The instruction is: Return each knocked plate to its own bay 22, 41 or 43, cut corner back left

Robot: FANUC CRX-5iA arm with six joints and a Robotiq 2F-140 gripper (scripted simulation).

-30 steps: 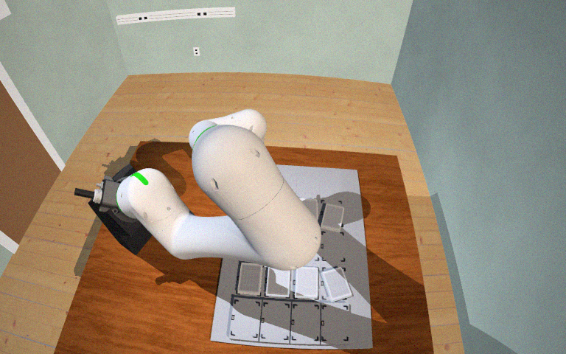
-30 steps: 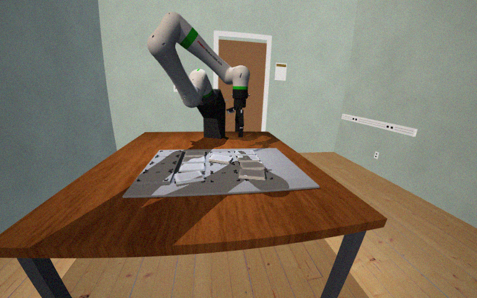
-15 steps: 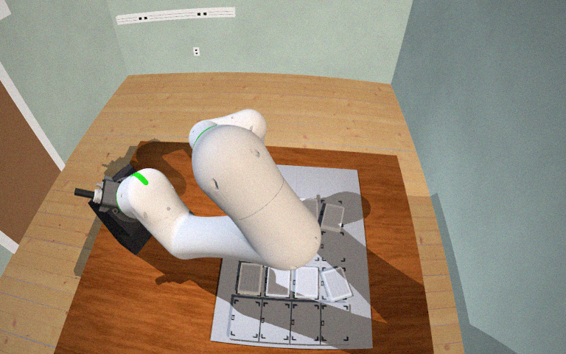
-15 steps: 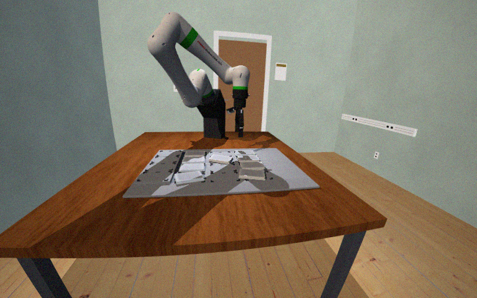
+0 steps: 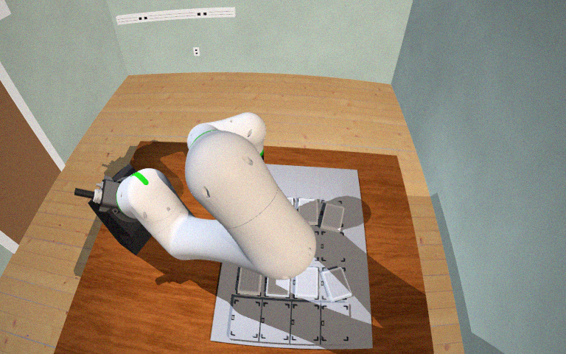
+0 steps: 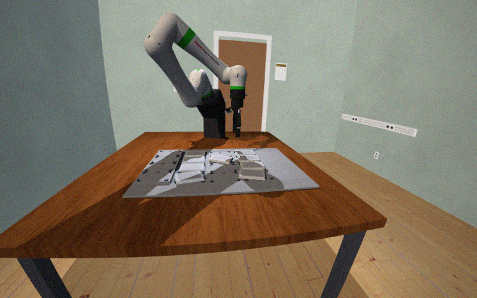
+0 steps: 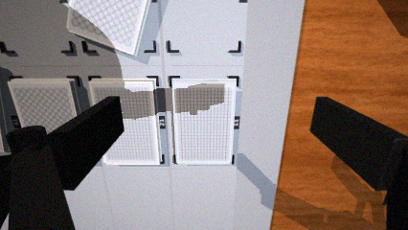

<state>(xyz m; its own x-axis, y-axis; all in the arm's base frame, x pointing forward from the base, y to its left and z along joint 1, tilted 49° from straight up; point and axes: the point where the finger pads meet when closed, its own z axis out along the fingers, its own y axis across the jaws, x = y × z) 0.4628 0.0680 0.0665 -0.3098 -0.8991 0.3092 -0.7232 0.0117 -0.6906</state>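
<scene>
Now: the bay label 12 7 cm behind my hand, 8 cm to the right of it and 14 cm below it.
</scene>
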